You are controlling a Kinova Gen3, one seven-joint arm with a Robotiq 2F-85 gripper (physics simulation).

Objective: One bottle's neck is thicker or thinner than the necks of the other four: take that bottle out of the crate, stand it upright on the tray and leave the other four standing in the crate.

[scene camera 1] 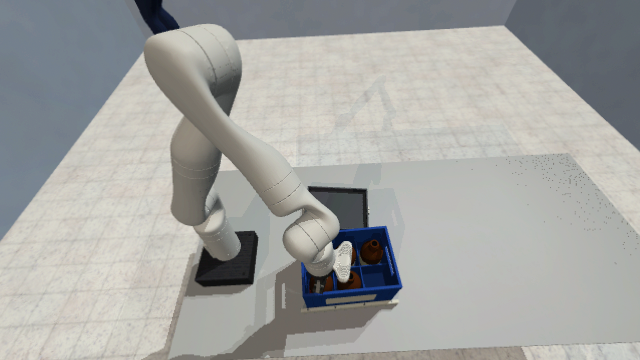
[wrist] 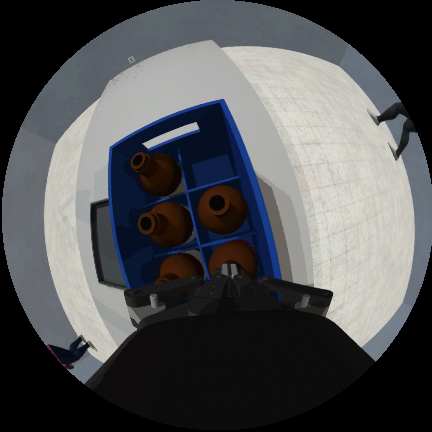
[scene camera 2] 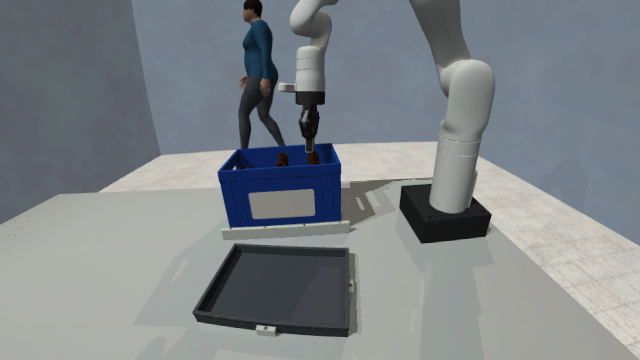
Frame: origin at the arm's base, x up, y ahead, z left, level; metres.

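Seen in the pictures: gripper, between the fingertips: (wrist: pixel 227 271) (scene camera 2: pixel 309 152); arm's base, origin of its link: (scene camera 1: pixel 227 248) (scene camera 2: pixel 447 203).
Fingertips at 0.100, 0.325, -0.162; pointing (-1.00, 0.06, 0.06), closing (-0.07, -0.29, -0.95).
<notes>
Pixels of each thing's middle, then the offset from my fingertips to it, as dx, dy, dz.
- blue crate, middle of its body: (wrist: pixel 193 218) (scene camera 2: pixel 284 187) (scene camera 1: pixel 346 268) -0.079, +0.073, +0.039
- far-left bottle, middle of its body: (wrist: pixel 160 175) (scene camera 1: pixel 371 252) -0.081, +0.165, +0.080
- middle-left bottle, middle of its body: (wrist: pixel 170 224) (scene camera 1: pixel 344 255) -0.081, +0.076, +0.081
- near-left bottle, middle of its body: (wrist: pixel 181 274) -0.081, -0.010, +0.087
- middle-right bottle, middle of its body: (wrist: pixel 222 209) (scene camera 1: pixel 348 283) -0.081, +0.074, -0.008
- near-right bottle, middle of its body: (wrist: pixel 233 264) (scene camera 1: pixel 321 284) -0.078, -0.012, -0.002
- dark tray, middle of its body: (scene camera 2: pixel 279 283) (wrist: pixel 112 243) (scene camera 1: pixel 336 208) -0.153, +0.081, +0.306
The blue crate (scene camera 1: pixel 312 299) (scene camera 2: pixel 327 195) (wrist: pixel 247 170) holds five brown bottles standing upright in its compartments. In the wrist view they are a far-left bottle (wrist: pixel 162 177), a middle-left bottle (wrist: pixel 175 225), a near-left bottle (wrist: pixel 180 267), a middle-right bottle (wrist: pixel 230 215) and a near-right bottle (wrist: pixel 233 252). The far-right compartment is empty. My gripper (scene camera 2: pixel 309 149) (wrist: pixel 227 271) is shut and empty, directly over the near-right bottle, hiding its mouth; I cannot tell whether they touch. Which neck differs is unclear. The dark tray (scene camera 1: pixel 337 189) (scene camera 2: pixel 347 300) (wrist: pixel 95 245) is empty.
A pale strip (scene camera 1: pixel 350 306) (scene camera 2: pixel 285 231) lies along the crate's foot. The crate stands between the tray and the table's edge. The arm's black base (scene camera 1: pixel 227 272) (scene camera 2: pixel 445 220) is beside them. A person (scene camera 2: pixel 258 55) stands beyond the table.
</notes>
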